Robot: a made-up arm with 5 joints.
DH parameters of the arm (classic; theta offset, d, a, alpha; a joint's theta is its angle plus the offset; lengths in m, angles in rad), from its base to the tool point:
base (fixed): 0 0 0.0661 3.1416
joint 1: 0 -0.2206 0.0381 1.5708
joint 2: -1.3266 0 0.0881 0
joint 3: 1.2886 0 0.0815 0
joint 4: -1.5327 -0.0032 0 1.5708
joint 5: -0.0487 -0.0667 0 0
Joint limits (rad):
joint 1: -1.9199..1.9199
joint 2: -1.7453..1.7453
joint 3: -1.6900..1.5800
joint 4: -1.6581..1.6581
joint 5: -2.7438..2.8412
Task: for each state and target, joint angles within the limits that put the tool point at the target. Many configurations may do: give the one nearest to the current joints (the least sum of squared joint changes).
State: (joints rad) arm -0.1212 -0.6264 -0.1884 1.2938 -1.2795
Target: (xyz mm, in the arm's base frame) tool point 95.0 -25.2 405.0
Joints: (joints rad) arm 0.6335 -0.9303 -0.6149 0.9972 -1.2795
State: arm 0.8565 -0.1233 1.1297 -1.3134 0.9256
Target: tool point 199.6 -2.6 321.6
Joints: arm -0.0045 -0.4299 0.9658 -1.4627 0.9256
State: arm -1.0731 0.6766 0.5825 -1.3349 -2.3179
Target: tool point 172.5 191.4 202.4
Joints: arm -1.0780 0.7790 0.3260 -1.2147 -2.3179
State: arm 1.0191 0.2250 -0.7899 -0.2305 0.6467
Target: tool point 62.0 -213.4 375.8
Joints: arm 1.5750 0.4438 -0.9694 -0.1868 0.6467
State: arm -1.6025 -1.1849 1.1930 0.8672 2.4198
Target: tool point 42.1 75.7 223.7
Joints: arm -1.9181 -1.3016 1.1575 1.1115 2.4198
